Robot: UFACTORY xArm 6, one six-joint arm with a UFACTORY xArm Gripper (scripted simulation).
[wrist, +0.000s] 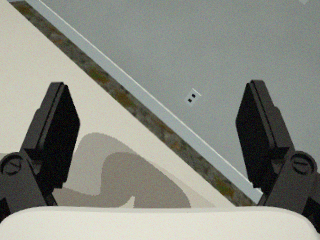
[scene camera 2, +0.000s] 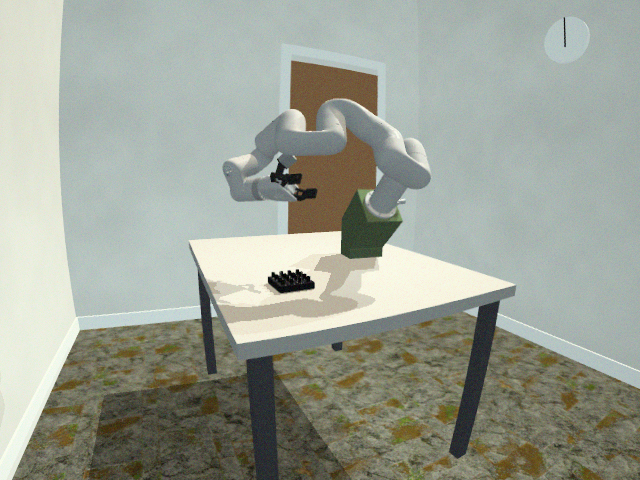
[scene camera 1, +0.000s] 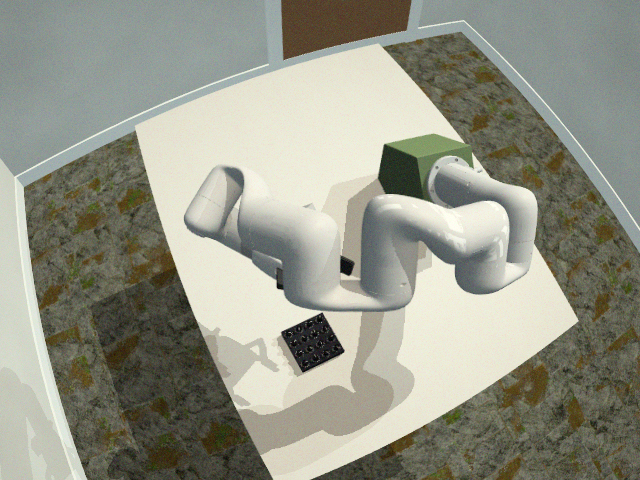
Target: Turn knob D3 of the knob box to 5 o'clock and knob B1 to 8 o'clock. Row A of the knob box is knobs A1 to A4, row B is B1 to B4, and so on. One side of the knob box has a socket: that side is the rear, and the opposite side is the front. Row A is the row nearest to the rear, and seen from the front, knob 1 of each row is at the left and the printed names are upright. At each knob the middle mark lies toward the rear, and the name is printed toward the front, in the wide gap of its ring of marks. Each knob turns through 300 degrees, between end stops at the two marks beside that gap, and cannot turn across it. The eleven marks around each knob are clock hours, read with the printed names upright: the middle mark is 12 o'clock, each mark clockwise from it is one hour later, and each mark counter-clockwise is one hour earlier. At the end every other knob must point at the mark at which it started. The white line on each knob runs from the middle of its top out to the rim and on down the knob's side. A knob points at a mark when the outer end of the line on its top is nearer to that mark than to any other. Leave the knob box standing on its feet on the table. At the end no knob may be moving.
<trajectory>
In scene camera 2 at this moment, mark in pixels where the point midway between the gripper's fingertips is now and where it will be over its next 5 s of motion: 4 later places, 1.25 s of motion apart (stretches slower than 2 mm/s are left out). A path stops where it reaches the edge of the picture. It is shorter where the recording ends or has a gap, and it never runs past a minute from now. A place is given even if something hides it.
The gripper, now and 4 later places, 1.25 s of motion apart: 309, 186; 302, 205; 294, 235; 287, 259; 296, 261
</trajectory>
